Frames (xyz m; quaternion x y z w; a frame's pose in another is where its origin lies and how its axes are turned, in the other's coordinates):
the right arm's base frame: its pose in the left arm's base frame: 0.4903 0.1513 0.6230 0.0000 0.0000 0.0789 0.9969
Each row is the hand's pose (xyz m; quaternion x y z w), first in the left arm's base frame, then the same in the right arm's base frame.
Working: the left arm's base frame: its pose in the right arm's base frame: -0.5080 -0.0723 -0.6230 0.0000 0.0000 -0.0789 0.9969

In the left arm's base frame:
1: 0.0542 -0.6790 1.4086 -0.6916 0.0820 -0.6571 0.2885
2: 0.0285 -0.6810 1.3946 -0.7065 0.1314 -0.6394 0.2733
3: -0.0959 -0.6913 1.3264 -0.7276 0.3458 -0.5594 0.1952
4: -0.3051 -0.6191 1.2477 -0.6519 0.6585 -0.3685 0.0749
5: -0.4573 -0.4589 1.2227 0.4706 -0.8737 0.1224 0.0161
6: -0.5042 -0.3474 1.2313 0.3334 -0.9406 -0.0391 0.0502
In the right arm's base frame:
1: -0.5613 -0.7514 0.7856 -0.6830 0.1363 -0.6778 0.2358
2: -0.5870 -0.7493 0.7716 -0.6940 0.1867 -0.6590 0.2220
3: -0.7114 -0.7399 0.7034 -0.6980 0.4021 -0.5731 0.1505
4: -0.9067 -0.6357 0.6247 -0.5979 0.7079 -0.3733 0.0456
5: -1.0318 -0.4535 0.5997 0.4002 -0.9081 0.1207 0.0257
6: -1.0606 -0.3361 0.6083 0.2582 -0.9640 -0.0429 0.0470

